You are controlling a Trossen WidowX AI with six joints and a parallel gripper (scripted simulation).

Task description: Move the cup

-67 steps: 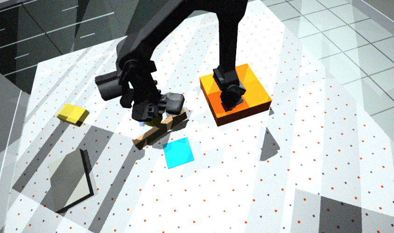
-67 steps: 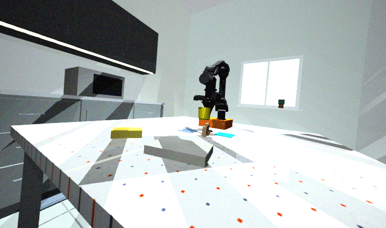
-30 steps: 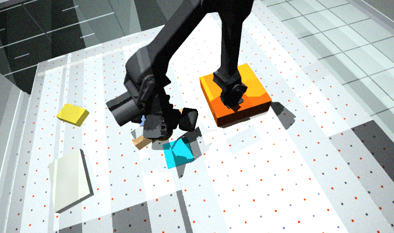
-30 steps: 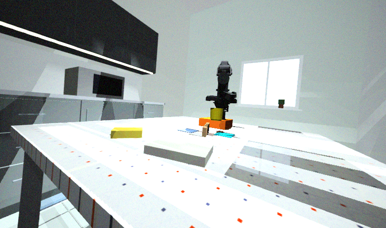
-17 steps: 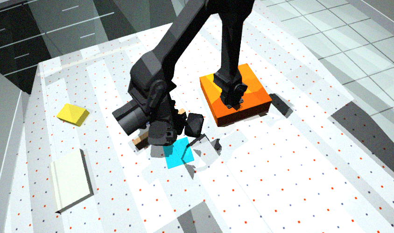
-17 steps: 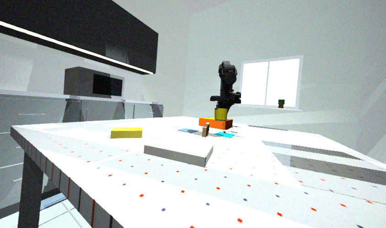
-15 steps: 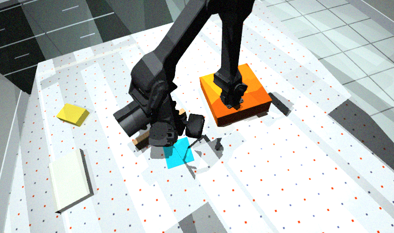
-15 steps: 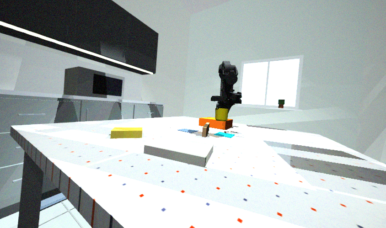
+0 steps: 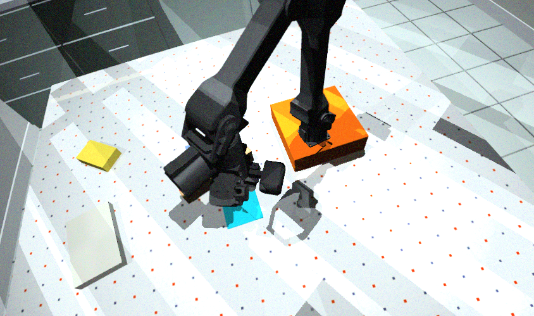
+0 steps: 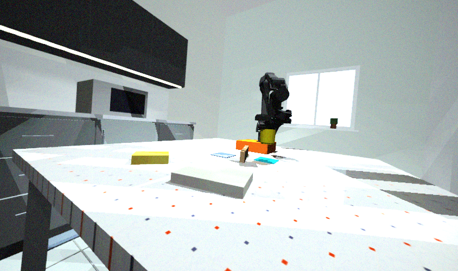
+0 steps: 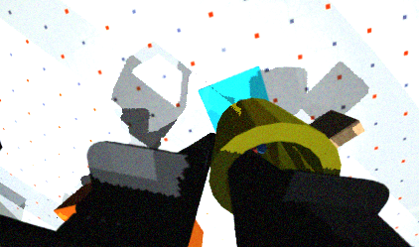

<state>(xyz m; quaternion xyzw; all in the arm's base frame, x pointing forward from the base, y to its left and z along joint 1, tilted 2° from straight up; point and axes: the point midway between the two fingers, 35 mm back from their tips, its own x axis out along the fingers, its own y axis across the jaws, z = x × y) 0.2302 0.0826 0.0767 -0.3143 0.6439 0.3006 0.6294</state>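
Right now the cyan pad is 2 cm ahead of my gripper tip, 1 cm to the right of it and 12 cm below it. From my gripper tip the other things lie so: yellow cup (2 cm ahead, 2 cm to the right); then blue marble (2 cm ahead, 4 cm to the right, 2 cm below); then wooden bar (4 cm ahead, 12 cm to the right, 10 cm below).
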